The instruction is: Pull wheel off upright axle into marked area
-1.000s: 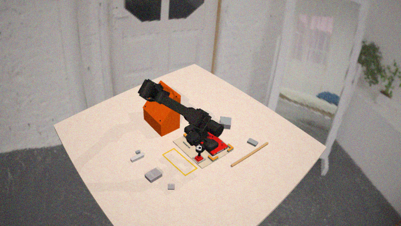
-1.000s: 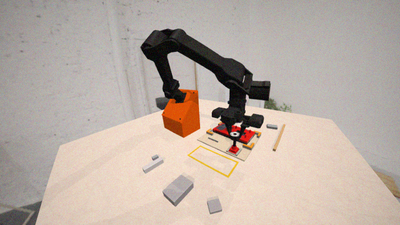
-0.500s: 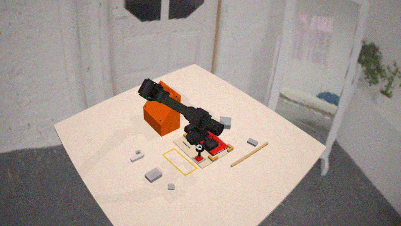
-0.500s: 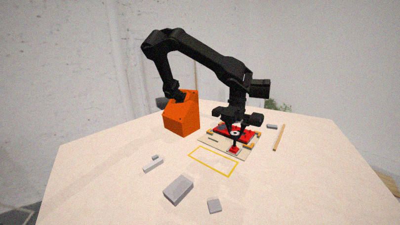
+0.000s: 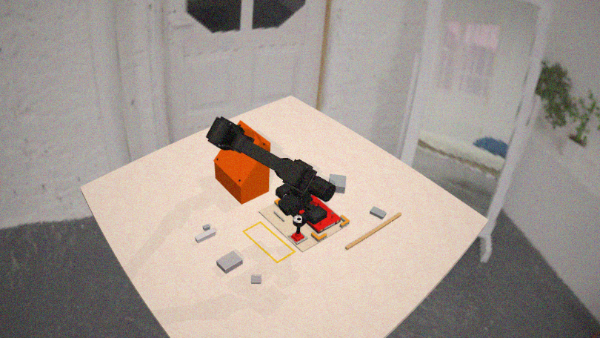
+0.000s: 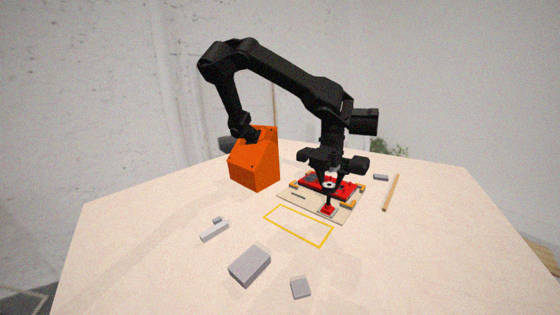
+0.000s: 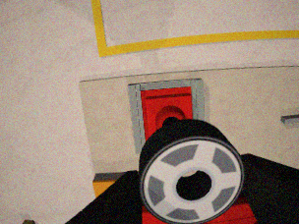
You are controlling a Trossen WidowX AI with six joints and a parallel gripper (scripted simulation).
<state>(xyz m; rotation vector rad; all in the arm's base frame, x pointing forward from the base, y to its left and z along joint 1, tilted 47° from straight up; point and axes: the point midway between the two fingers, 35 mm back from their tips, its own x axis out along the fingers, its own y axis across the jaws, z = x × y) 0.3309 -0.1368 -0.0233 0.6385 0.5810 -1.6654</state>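
My gripper tip is now 5 cm above the black axle. Also, from my gripper tip: wooden stick: 22 cm to the left, 19 cm ahead, 8 cm below; black wheel: right at my gripper tip.
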